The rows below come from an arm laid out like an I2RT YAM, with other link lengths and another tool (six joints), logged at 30 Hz.
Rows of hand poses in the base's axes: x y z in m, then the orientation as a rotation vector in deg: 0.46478, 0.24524, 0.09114, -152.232, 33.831, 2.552; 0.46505, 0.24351, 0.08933, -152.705, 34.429, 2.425; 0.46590, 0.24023, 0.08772, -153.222, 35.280, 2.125; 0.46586, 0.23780, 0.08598, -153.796, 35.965, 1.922; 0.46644, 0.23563, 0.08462, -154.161, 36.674, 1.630; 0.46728, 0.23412, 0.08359, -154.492, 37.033, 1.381; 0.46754, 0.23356, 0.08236, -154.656, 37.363, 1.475; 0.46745, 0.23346, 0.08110, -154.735, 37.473, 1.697; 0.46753, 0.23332, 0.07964, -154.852, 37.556, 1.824; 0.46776, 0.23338, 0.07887, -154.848, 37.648, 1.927; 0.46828, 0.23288, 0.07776, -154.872, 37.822, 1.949; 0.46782, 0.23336, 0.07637, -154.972, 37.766, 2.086; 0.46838, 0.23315, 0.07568, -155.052, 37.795, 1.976; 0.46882, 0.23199, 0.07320, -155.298, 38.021, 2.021; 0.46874, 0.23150, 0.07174, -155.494, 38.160, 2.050; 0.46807, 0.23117, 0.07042, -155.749, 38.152, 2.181; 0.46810, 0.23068, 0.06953, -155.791, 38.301, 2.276; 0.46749, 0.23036, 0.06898, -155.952, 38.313, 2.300; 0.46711, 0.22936, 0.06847, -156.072, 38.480, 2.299; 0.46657, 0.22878, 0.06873, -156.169, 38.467, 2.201; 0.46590, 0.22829, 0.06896, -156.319, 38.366, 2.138
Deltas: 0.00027, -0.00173, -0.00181, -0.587, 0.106, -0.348; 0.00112, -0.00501, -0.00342, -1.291, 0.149, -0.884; 0.00108, -0.00744, -0.00516, -2.006, 0.238, -1.280; 0.00166, -0.00961, -0.00652, -2.540, 0.236, -1.739; 0.00250, -0.01112, -0.00755, -2.965, 0.192, -1.960; 0.00276, -0.01168, -0.00878, -3.177, 0.347, -2.139; 0.00267, -0.01178, -0.01004, -3.244, 0.532, -2.167; 0.00275, -0.01192, -0.01150, -3.355, 0.653, -2.183; 0.00298, -0.01186, -0.01227, -3.356, 0.740, -2.230; 0.00350, -0.01236, -0.01338, -3.412, 0.792, -2.339; 0.00304, -0.01188, -0.01477, -3.476, 0.891, -2.264; 0.00360, -0.01209, -0.01546, -3.574, 0.836, -2.286; 0.00404, -0.01325, -0.01794, -3.850, 0.951, -2.387; 0.00396, -0.01374, -0.01940, -4.063, 1.030, -2.442; 0.00329, -0.01407, -0.02072, -4.287, 1.159, -2.373; 0.00332, -0.01456, -0.02161, -4.345, 1.259, -2.451; 0.00271, -0.01488, -0.02216, -4.498, 1.304, -2.427; 0.00233, -0.01588, -0.02267, -4.648, 1.355, -2.518; 0.00179, -0.01646, -0.02241, -4.751, 1.303, -2.506; 0.00112, -0.01695, -0.02218, -4.882, 1.267, -2.422
